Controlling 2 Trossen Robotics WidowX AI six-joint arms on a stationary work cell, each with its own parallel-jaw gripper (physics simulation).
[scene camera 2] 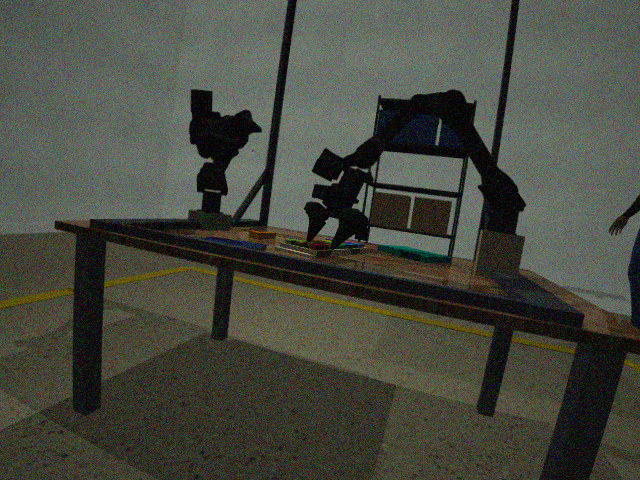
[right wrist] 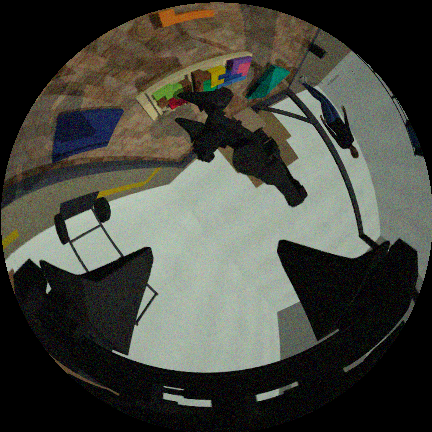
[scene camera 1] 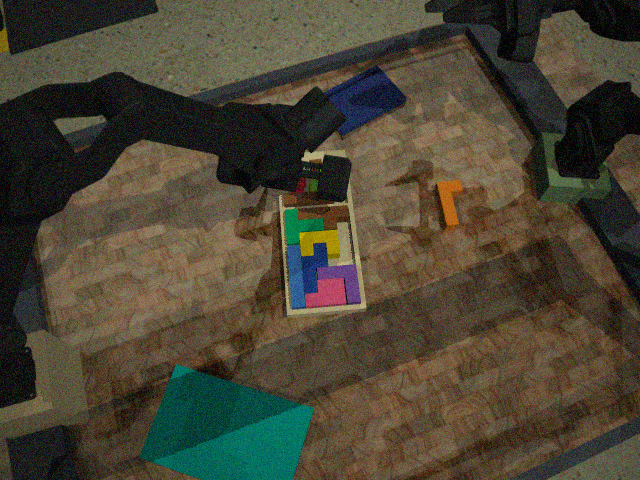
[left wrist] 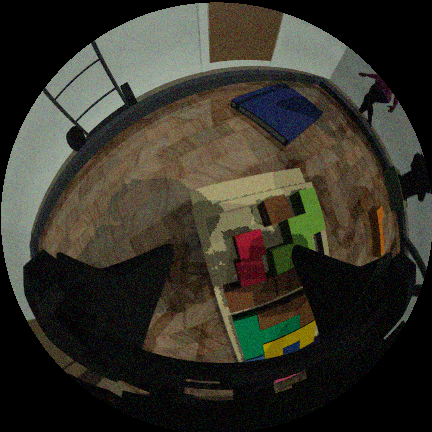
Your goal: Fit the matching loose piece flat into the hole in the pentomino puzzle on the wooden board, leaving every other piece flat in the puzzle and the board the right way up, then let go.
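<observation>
The loose orange L-shaped piece lies on the table, right of the puzzle board in scene camera 1. The long cream board lies with its coloured pieces facing up. Bare cream floor shows around a crimson piece and beside a light green piece; the hole's exact outline is unclear. My left gripper is open and empty, low over the board's far end, partly hiding it in scene camera 1. My right gripper is open and empty, raised away from the board.
A dark blue flat object lies beyond the board. A teal slab lies at the lower left in scene camera 1. The green block under the right arm stands at the table's right.
</observation>
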